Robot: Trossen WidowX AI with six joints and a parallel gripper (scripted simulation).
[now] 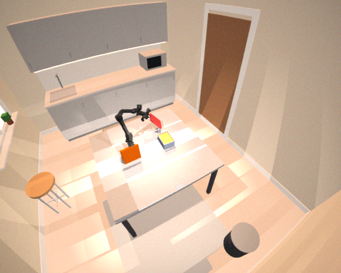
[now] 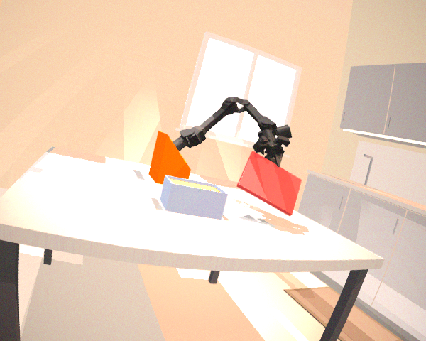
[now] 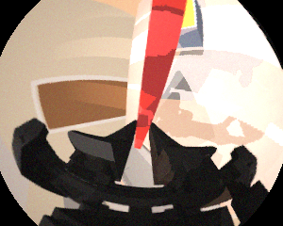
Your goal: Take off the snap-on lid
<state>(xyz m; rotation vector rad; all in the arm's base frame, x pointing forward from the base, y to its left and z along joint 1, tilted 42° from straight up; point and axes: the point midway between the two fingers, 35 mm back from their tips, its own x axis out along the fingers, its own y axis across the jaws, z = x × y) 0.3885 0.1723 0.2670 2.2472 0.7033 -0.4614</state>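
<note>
The lid lies 5 cm ahead of my gripper tip, 4 cm to the right of it and 6 cm below it. From my gripper tip the other things lie so: storage box (1 cm ahead, 34 cm to the right, 16 cm below).
</note>
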